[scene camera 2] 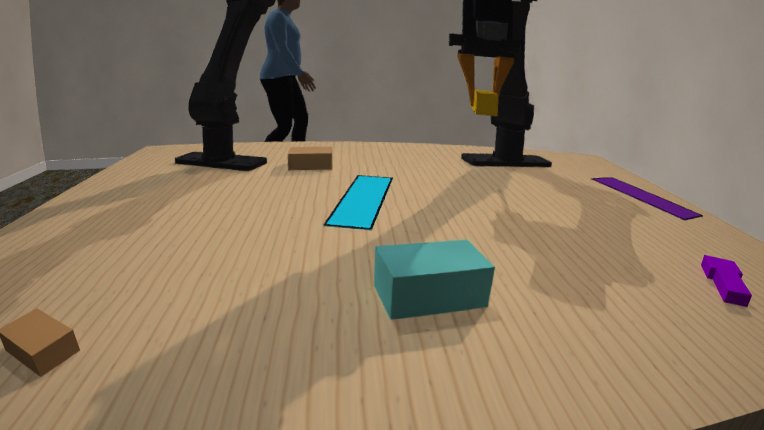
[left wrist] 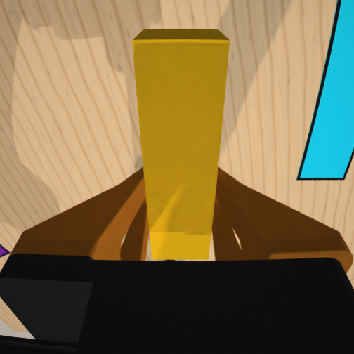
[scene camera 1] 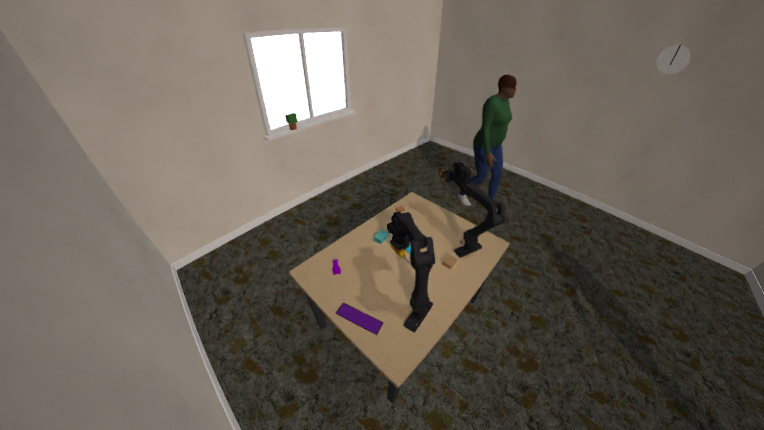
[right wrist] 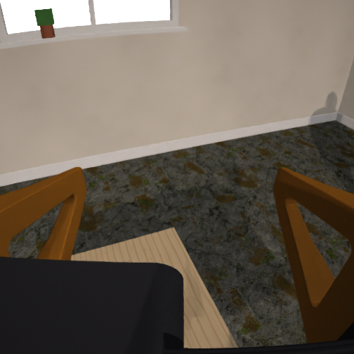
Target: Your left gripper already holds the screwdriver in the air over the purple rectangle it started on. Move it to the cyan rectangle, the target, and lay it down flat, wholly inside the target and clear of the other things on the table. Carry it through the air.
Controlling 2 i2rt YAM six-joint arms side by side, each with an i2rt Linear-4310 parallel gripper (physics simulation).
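Places are measured from the left arm's base along level axes (x down, y back, z left), in metres.
Pixels of known places: left gripper, fingertip midpoint: [scene camera 1: 399, 252]; right gripper, fingertip midpoint: [scene camera 1: 444, 168]; left arm's base, origin of the base link: [scene camera 2: 507, 162] [scene camera 1: 418, 314]; right arm's base, origin of the base link: [scene camera 2: 218, 162] [scene camera 1: 468, 249].
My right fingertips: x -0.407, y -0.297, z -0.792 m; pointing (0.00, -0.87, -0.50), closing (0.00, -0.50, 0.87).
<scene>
For each thing: its middle in the pictures, then the offset to it from my right fingertips. "*": a spot on its surface instead.
- screwdriver's yellow block handle, surface spot: [scene camera 2: 485, 103] * dx +0.251, dy -0.020, dz +0.571 m
- cyan rectangle, surface spot: [scene camera 2: 359, 202] * dx +0.406, dy +0.063, dz +0.431 m
- purple rectangle, surface spot: [scene camera 2: 646, 197] [scene camera 1: 358, 316] * dx +0.406, dy +0.047, dz +0.987 m
- teal block, body centre: [scene camera 2: 432, 276] [scene camera 1: 381, 236] dx +0.387, dy -0.196, dz +0.450 m
- brown block, body centre: [scene camera 2: 310, 157] [scene camera 1: 449, 261] dx +0.392, dy +0.281, dz +0.377 m
- purple T-shaped piece, body centre: [scene camera 2: 726, 279] [scene camera 1: 336, 266] dx +0.400, dy -0.272, dz +0.815 m
The screwdriver's yellow block handle [scene camera 1: 400, 253] [scene camera 2: 485, 103] [left wrist: 181, 125] is held level, well above the table. Its thin shaft shows faintly in scene camera 1 and is hidden behind the handle in scene camera 2. My left gripper [scene camera 2: 485, 95] [left wrist: 180, 176] is shut on the handle. The cyan rectangle [scene camera 1: 408, 249] [scene camera 2: 359, 202] [left wrist: 332, 115] lies flat on the table, to the right of the handle in the left wrist view and partly hidden by the left arm in scene camera 1. The purple rectangle [scene camera 1: 359, 318] [scene camera 2: 646, 197] lies far from it. My right gripper [scene camera 1: 441, 174] [right wrist: 179, 177] is open, raised high.
A teal block [scene camera 1: 380, 236] [scene camera 2: 434, 277] lies near the cyan rectangle. One brown block [scene camera 1: 450, 260] [scene camera 2: 310, 158] lies between the arm bases, another [scene camera 1: 400, 209] [scene camera 2: 40, 341] near a table corner. A purple T-shaped piece [scene camera 1: 336, 267] [scene camera 2: 727, 280] lies near an edge.
</scene>
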